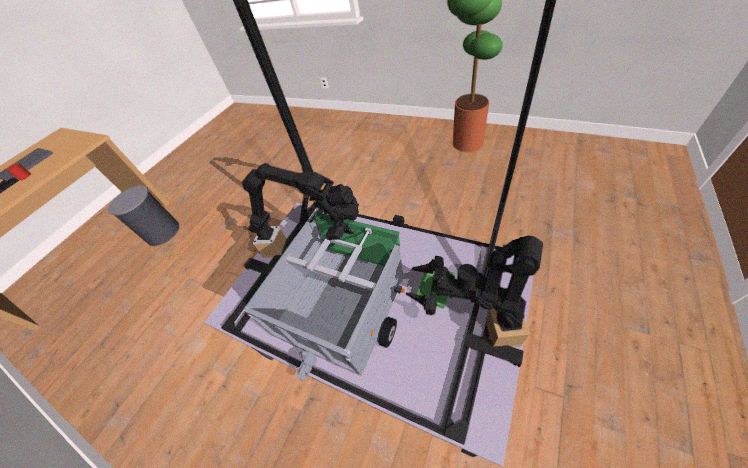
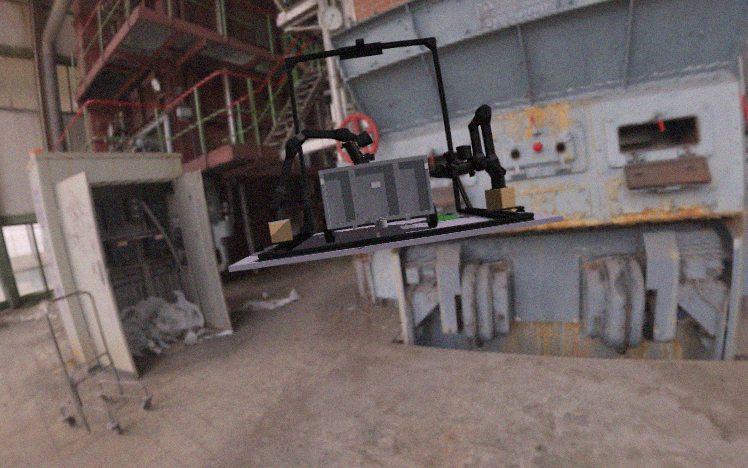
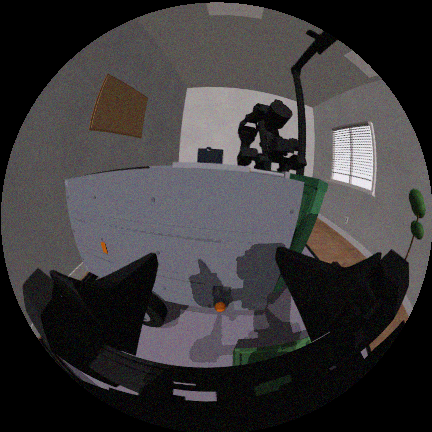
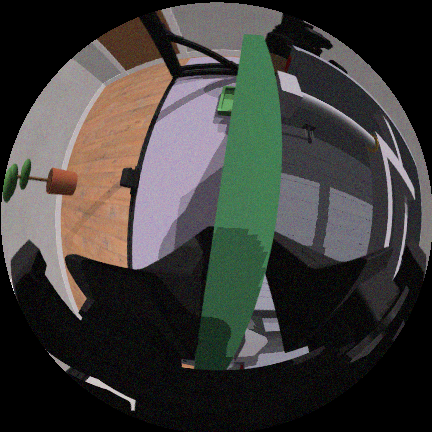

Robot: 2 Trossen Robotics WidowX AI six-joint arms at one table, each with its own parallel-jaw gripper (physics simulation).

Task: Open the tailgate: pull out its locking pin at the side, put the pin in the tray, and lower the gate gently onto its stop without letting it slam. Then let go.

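Places are measured from the left arm's base along level axes (x back, y up, z left), in centimetres.
Pixels of known places: left gripper, fingertip midpoint: (image 1: 408, 280) (image 2: 429, 174) (image 3: 217, 257); right gripper, fingertip midpoint: (image 1: 353, 230); left arm's base, link origin: (image 1: 508, 320) (image 2: 499, 188); right arm's base, link origin: (image 1: 265, 234) (image 2: 278, 220).
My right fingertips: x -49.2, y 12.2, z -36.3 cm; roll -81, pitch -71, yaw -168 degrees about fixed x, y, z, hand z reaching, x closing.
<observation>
Ahead of a thing's pixels: the offset from my right fingertips to its top centre. "pt": to the spot under its first point. Level surfaces: height alone.
The green tailgate (image 1: 383, 242) (image 3: 312, 200) (image 4: 252, 150) stands upright at the end of the grey trailer (image 1: 370, 317) (image 2: 364, 193) (image 3: 200, 205). The locking pin's orange end {pt dy -11.7, dx +16.1, dz +21.5 cm} (image 1: 403, 290) (image 3: 220, 306) shows low on the trailer's side, in its dark holder. The green tray {dy -21.7, dx +28.8, dz +15.0 cm} (image 1: 423, 284) (image 3: 244, 356) (image 4: 226, 101) lies on the mat beside the trailer, partly under my left gripper. My left gripper (image 1: 414, 282) (image 3: 217, 257) is wide open and empty, facing the pin side, above the pin's level. My right gripper (image 1: 341, 229) (image 4: 236, 233) is partly open, its fingers astride the gate's top edge.
White rails {pt dy +3.3, dx -7.2, dz +19.3 cm} (image 1: 330, 270) cross the trailer's open top near the gate. A wheel {dy -13.5, dx +8.8, dz +33.6 cm} (image 1: 387, 331) (image 3: 156, 310) and an orange reflector {pt dy -7.7, dx +4.5, dz +37.9 cm} (image 1: 371, 333) (image 3: 104, 247) are farther along the pin side. Black frame bars (image 1: 380, 398) border the lilac mat {dy -23.9 cm} (image 1: 410, 380).
</observation>
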